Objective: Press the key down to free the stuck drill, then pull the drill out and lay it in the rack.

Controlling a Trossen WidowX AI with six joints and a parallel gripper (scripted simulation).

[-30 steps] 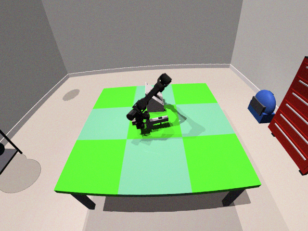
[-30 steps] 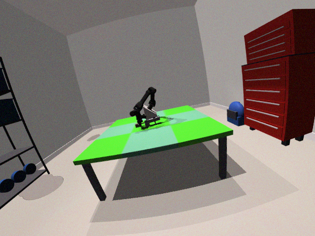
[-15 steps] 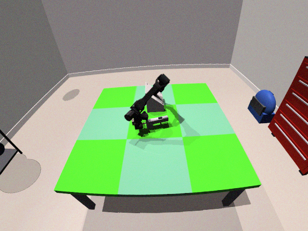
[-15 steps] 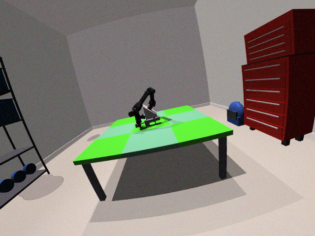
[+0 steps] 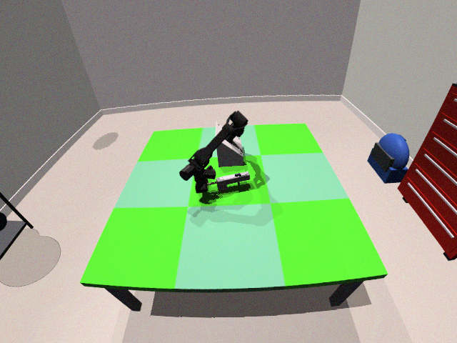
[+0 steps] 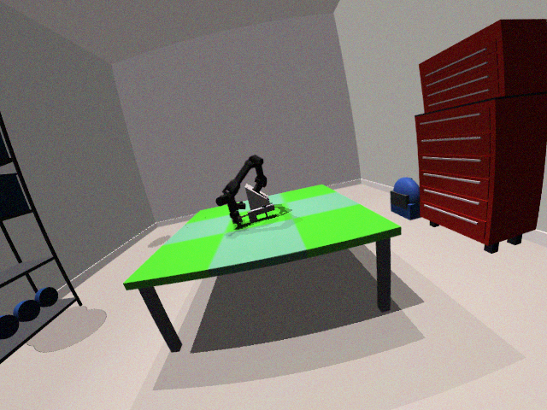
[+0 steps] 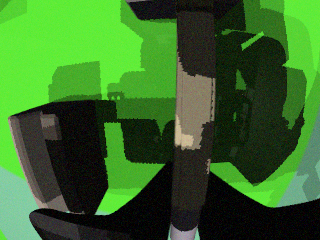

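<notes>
My gripper tip is 4 cm to the right of the drill, 4 cm below it and 1 cm past it. Also, from my gripper tip: dark key: 20 cm to the left, 4 cm above, 3 cm behind; then grey fixture block: 17 cm to the left, 3 cm behind, 3 cm above; then rack: 7 cm behind, 1 cm to the right, 1 cm above.
</notes>
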